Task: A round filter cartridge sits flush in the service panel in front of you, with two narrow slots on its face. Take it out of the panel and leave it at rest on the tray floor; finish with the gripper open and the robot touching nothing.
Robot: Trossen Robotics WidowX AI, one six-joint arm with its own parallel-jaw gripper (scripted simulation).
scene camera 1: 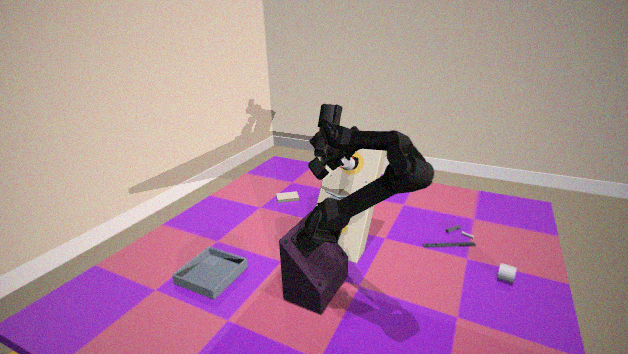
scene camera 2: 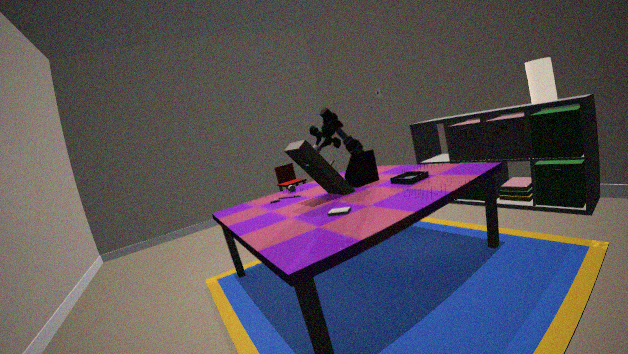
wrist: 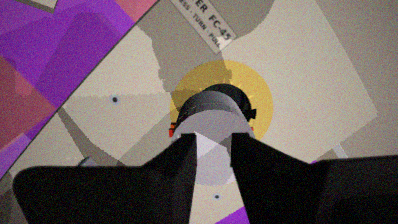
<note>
I see my gripper (wrist: 212,138), a round grey filter cartridge (wrist: 213,116), a beige service panel (scene camera 1: 369,163) and a grey tray (scene camera 1: 209,273).
The beige service panel also shows in the wrist view (wrist: 293,81).
</note>
